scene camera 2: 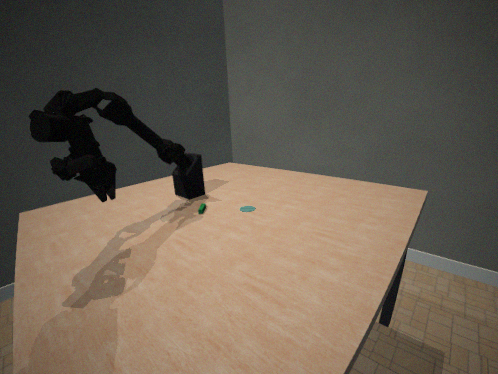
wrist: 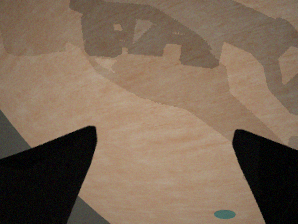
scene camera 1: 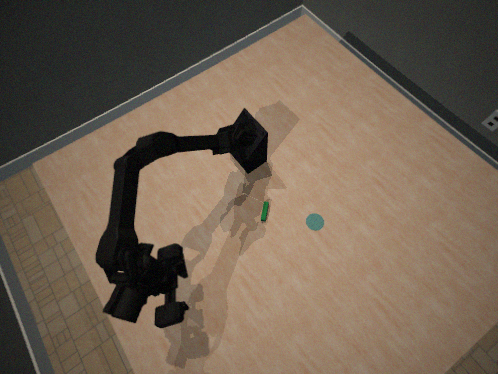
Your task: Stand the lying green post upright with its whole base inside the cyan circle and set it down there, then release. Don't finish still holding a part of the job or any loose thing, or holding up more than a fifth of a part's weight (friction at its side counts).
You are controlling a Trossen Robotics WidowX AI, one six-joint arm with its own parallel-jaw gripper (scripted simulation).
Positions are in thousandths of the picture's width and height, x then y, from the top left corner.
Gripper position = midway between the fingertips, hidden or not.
Observation:
In view: my gripper (scene camera 2: 220, 536).
My gripper shows as well in the wrist view (wrist: 559, 605) and in scene camera 1 (scene camera 1: 374, 782).

